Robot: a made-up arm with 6 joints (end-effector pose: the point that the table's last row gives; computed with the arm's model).
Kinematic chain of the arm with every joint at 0, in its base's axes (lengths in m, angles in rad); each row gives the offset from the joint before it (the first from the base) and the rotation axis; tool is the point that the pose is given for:
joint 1: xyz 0 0 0.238 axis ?
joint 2: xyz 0 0.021 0 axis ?
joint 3: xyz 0 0 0.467 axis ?
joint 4: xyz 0 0 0.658 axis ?
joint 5: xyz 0 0 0 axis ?
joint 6: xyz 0 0 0.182 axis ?
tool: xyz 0 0 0
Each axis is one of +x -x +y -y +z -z.
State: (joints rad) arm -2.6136 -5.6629 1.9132 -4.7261 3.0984 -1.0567
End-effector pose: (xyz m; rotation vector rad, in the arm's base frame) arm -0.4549 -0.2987 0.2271 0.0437 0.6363 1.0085
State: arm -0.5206 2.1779 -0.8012 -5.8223 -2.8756 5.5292
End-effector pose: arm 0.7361 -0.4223 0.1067 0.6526 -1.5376 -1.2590
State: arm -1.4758 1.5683 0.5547 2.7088 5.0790 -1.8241
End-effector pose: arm 0.0450 -1.0021 -0.2715 -2.7737 -0.7728 0.5442
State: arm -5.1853 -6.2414 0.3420 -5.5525 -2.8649 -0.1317
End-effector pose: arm 0.0865 0.1422 1.1662 2.1510 -1.3855 0.3323
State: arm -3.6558 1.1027 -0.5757 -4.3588 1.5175 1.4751
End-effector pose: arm -0.7021 0.1767 1.0575 1.2819 -0.4253 0.1498
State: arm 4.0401 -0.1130 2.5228 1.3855 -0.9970 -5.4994
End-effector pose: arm -0.3963 -0.2904 0.1578 1.3660 -1.5407 -1.1571
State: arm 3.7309 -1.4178 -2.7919 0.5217 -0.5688 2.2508
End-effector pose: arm -0.2569 -0.1382 -0.0072 0.5791 -1.4575 -0.0954
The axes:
joint 1: +z
joint 2: +y
joint 3: +y
joint 4: +z
joint 5: +y
joint 6: +z

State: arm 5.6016 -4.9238 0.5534 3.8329 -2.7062 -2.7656
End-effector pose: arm 0.7439 -0.5135 0.1150 -0.5564 -1.5592 -0.9479
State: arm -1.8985 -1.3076 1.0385 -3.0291 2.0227 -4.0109
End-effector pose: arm 0.2476 0.7202 0.8739 -1.2040 -2.3872 -1.1677
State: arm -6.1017 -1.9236 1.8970 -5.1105 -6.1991 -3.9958
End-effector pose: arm -0.4535 -0.0475 0.9159 -0.0154 -0.1048 -2.6409
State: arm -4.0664 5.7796 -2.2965 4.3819 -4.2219 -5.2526
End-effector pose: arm 0.3260 -0.2150 0.0904 -1.2696 -0.2796 -1.1580
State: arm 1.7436 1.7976 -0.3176 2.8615 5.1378 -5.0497
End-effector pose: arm -0.1818 1.1860 0.0408 -2.5187 -0.7224 -0.4321
